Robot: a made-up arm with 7 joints.
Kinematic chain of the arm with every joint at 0, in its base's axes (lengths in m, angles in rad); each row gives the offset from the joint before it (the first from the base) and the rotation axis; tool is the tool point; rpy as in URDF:
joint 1: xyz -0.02 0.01 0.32 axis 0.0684 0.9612 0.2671
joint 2: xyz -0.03 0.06 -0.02 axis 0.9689 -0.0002 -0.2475
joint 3: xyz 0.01 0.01 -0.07 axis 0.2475 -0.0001 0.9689
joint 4: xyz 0.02 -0.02 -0.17 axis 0.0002 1 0
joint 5: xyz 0.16 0 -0.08 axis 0.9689 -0.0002 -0.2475
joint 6: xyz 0.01 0.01 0 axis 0.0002 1 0
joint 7: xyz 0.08 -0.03 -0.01 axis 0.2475 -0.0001 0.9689
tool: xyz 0 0.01 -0.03 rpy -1.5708 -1.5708 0
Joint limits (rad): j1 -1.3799..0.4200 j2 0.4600..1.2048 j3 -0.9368..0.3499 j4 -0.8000..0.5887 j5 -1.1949..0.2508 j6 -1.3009..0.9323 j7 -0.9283..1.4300
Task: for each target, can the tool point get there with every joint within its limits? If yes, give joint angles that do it. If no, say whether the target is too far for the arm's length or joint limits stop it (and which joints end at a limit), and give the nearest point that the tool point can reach.
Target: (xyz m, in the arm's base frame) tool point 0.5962 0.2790 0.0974
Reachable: no: too far | nearest point 0.4636 0.2283 0.1476 | short by 0.151 m
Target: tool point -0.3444 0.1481 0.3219
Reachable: no: joint limits stop it (at a limit: joint 1, joint 2, joint 3, joint 4, joint 5, joint 6, joint 7) | nearest point -0.0955 0.0396 0.1170 | short by 0.340 m
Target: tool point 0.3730 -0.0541 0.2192
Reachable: yes | joints -1.0168 0.6390 -0.7075 -0.3750 0.1301 0.7251 0.8077
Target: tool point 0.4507 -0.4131 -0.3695
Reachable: no: too far | nearest point 0.2783 -0.0702 -0.0495 | short by 0.500 m
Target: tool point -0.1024 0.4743 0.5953
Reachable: no: joint limits stop it (at a limit: joint 1, joint 2, joint 3, joint 5, joint 6) | nearest point 0.1713 0.2800 0.6049 | short by 0.336 m
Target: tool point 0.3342 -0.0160 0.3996
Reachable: yes | joints -1.1331 0.8352 -0.3271 -0.3422 0.0984 -0.6327 0.2001
